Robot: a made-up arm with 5 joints. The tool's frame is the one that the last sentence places.
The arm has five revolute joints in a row. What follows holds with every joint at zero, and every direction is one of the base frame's. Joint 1 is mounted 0.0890 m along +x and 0.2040 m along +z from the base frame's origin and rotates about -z. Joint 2 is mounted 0.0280 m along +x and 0.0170 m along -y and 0.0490 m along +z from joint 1 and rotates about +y. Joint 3 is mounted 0.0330 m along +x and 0.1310 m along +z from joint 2 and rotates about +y. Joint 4 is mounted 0.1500 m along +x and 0.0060 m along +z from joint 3 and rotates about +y. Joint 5 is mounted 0.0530 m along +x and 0.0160 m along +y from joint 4 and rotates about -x. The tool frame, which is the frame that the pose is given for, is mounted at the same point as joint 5; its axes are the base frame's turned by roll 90.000, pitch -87.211 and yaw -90.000 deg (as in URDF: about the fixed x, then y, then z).
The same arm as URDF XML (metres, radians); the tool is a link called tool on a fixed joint. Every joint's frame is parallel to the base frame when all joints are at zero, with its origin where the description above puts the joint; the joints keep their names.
<robot name="arm">
<joint name="tool_joint" type="fixed"><parent link="link5"/><child link="tool"/><origin xyz="0 0 0" rpy="1.5708 -1.5221 -1.5708"/></joint>
<joint name="joint 5" type="continuous"><parent link="link4"/><child link="link5"/><origin xyz="0.053 0.016 0"/><axis xyz="-1 0 0"/></joint>
<joint name="joint 4" type="continuous"><parent link="link3"/><child link="link4"/><origin xyz="0.15 0 0.006"/><axis xyz="0 1 0"/></joint>
<joint name="joint 3" type="continuous"><parent link="link2"/><child link="link3"/><origin xyz="0.033 0 0.131"/><axis xyz="0 1 0"/></joint>
<joint name="joint 2" type="continuous"><parent link="link1"/><child link="link2"/><origin xyz="0.028 -0.017 0.049"/><axis xyz="0 1 0"/></joint>
<joint name="joint 1" type="continuous"><parent link="base"/><child link="link1"/><origin xyz="0.089 0 0.204"/><axis xyz="0 0 -1"/></joint>
<link name="base"/>
<link name="link1"/>
<link name="link2"/>
<link name="link3"/>
<link name="link4"/>
<link name="link5"/>
<link name="tool"/>
</robot>

